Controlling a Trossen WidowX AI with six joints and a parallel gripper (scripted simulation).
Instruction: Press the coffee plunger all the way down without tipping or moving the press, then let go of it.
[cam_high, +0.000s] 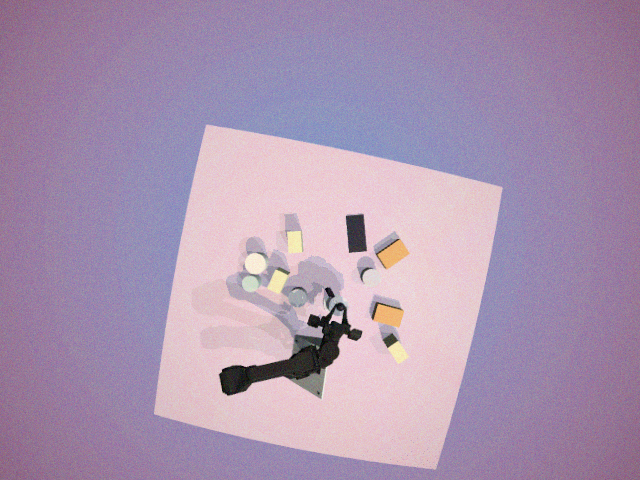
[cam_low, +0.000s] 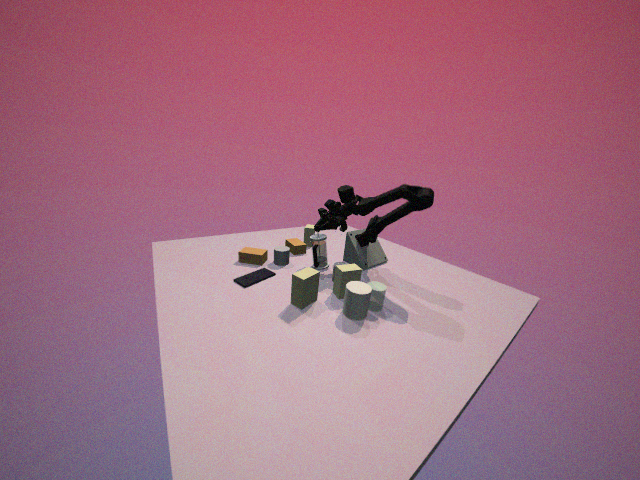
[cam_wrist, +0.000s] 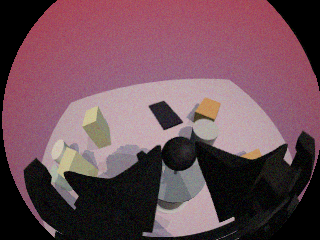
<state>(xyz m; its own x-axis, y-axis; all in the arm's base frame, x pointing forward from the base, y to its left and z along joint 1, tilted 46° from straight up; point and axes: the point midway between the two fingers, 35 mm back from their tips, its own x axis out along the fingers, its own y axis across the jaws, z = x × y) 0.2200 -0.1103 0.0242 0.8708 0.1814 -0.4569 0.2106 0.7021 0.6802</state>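
The coffee press is 9 cm below my gripper tip, 2 cm to the left of it and 1 cm behind it. The rest, counted from my gripper tip: dark flat slab: 26 cm ahead, 18 cm below, 5 cm to the right.
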